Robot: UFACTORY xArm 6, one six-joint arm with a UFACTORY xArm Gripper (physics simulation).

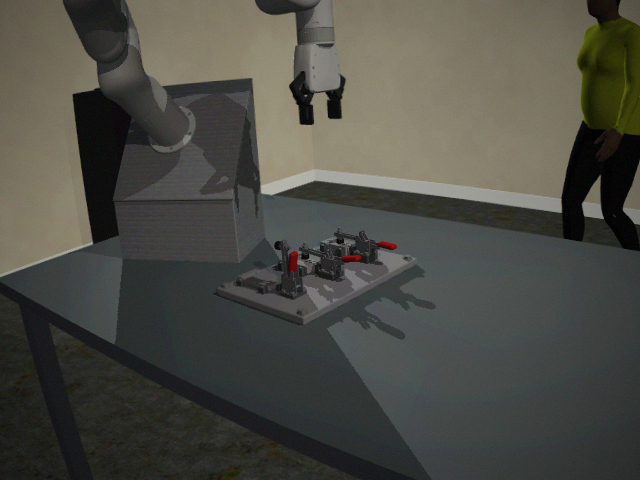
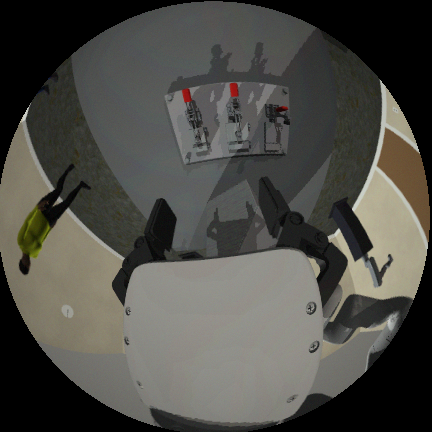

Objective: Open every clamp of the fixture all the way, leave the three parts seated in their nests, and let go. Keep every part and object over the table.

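Frame: origin at the arm's base, x right, y ahead, z up, level; metres.
Where they show: gripper, fingertip midpoint: (image 1: 321,121) (image 2: 212,198); arm's base, origin of the base link: (image 1: 173,130).
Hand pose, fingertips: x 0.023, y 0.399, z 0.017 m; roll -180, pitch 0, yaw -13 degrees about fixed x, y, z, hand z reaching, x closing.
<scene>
Each offset is from my fingertips to the top centre of the thing. "spot": to the spot under its first point. Level surfaces: height alone.
The fixture plate (image 1: 310,315) (image 2: 255,95) lies on the table with three red-handled clamps. The near clamp {spot: dy +0.019, dx +0.210, dz -0.268 m} (image 1: 292,284) (image 2: 272,111) has its handle upright and its arm raised. The middle clamp {dy +0.041, dx +0.091, dz -0.234 m} (image 1: 330,267) (image 2: 234,107) and far clamp {dy +0.076, dx -0.013, dz -0.231 m} (image 1: 366,251) (image 2: 192,114) have handles lying out flat and arms down over their parts. The near part {dy -0.068, dx +0.172, dz -0.277 m} (image 1: 255,283) sits low in its nest; the middle part {dy -0.030, dx +0.069, dz -0.272 m} (image 1: 310,265) and far part {dy +0.008, dx -0.034, dz -0.267 m} (image 1: 328,244) are partly hidden by their clamps. My gripper (image 1: 320,116) (image 2: 212,198) is open and empty, high above the table and apart from the fixture.
A grey block-shaped pedestal (image 1: 175,227) carries the arm's base behind the fixture's left side. The table {dz -0.308 m} (image 1: 491,320) (image 2: 125,75) extends around the plate. A person in a yellow-green top (image 1: 610,77) (image 2: 35,230) stands beyond the table.
</scene>
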